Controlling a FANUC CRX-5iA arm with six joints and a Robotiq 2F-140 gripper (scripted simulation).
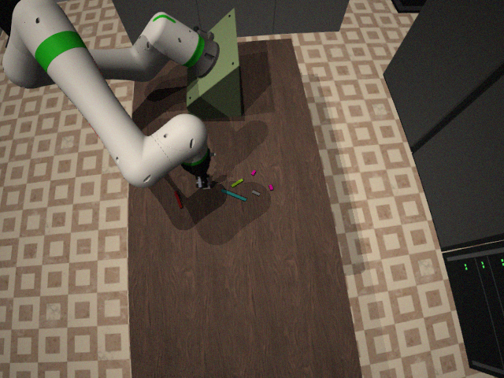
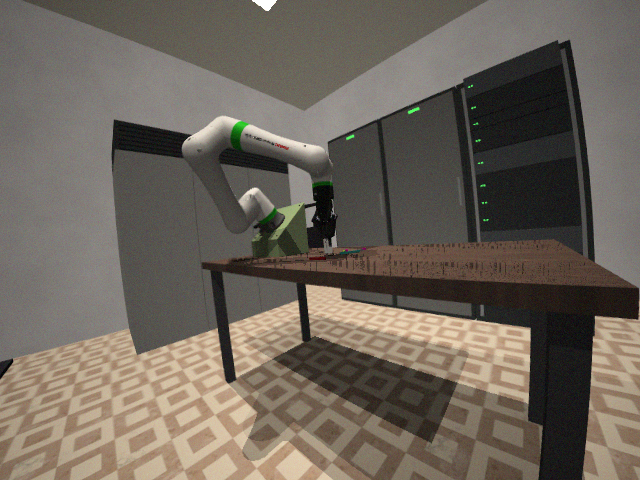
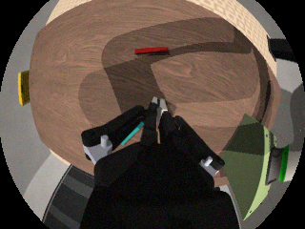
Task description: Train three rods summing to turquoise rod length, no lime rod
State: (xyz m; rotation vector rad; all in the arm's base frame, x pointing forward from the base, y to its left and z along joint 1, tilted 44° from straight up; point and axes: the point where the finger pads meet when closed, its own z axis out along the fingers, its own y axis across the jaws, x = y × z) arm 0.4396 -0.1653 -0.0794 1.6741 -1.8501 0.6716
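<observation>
Now: the small blue rod 3 cm below my hand. Round my hand: lime rod 12 cm to the left, 4 cm below; red rod 4 cm ahead, 11 cm to the right, 4 cm below; turquoise rod 5 cm ahead, 10 cm to the left, 4 cm below.
</observation>
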